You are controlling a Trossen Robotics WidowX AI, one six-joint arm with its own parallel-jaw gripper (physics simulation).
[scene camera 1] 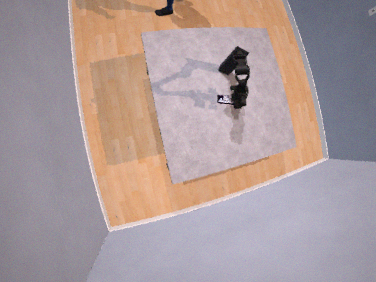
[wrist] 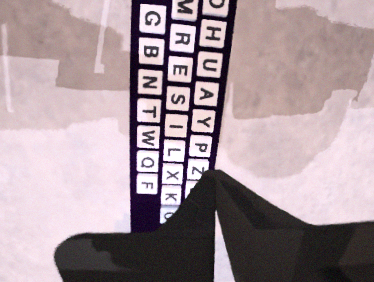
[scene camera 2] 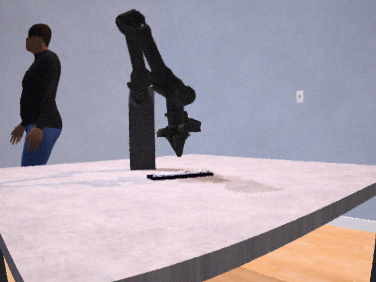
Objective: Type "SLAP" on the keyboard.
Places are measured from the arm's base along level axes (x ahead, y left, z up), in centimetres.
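Pixels of known places: gripper, fingertip midpoint: (scene camera 1: pixel 231 100) (wrist: pixel 212 177) (scene camera 2: pixel 179 157); arm's base at its link origin: (scene camera 1: pixel 239 54) (scene camera 2: pixel 140 95).
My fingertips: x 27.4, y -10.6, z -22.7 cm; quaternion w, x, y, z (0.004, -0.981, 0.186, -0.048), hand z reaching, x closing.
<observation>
For each thing: its middle in the pictures, then the offset to it from my fingertips. Level surfaces: height alone.
- keyboard at the middle of its body: (wrist: pixel 175 130) (scene camera 2: pixel 180 174) (scene camera 1: pixel 229 100) dx -1.3, dy +1.7, dz -6.0 cm
- S key at the middle of its body: (wrist: pixel 178 98) dx +0.0, dy +3.9, dz -5.4 cm
- L key at the middle of its body: (wrist: pixel 174 150) dx -2.0, dy +0.3, dz -5.4 cm
- P key at the middle of its body: (wrist: pixel 200 146) dx +0.0, dy -0.2, dz -5.4 cm
- Z key at the middle of its body: (wrist: pixel 197 169) dx -1.0, dy -2.0, dz -5.4 cm
- pale grey table at its surface level: dz -6.8 cm
The keyboard (scene camera 1: pixel 224 99) (scene camera 2: pixel 181 175) (wrist: pixel 145 215) is a thin dark board with white letter keys in three columns in the wrist view. There the S key (wrist: pixel 177 99), the L key (wrist: pixel 173 152), the A key (wrist: pixel 205 94) and the P key (wrist: pixel 200 147) show. My gripper (scene camera 2: pixel 179 155) (wrist: pixel 212 177) is shut with nothing between the fingers. Its tip hangs a little above the keyboard in the scene camera 2 view. In the wrist view the tip overlaps the board's right edge beside the Z key (wrist: pixel 198 170) and hides keys below it.
The keyboard lies on a pale grey table (scene camera 1: pixel 200 150) (scene camera 2: pixel 90 220). The arm's dark base column (scene camera 2: pixel 142 132) stands on the table behind the keyboard. A person (scene camera 2: pixel 41 95) in a black top stands beyond the table at the left in the scene camera 2 view.
</observation>
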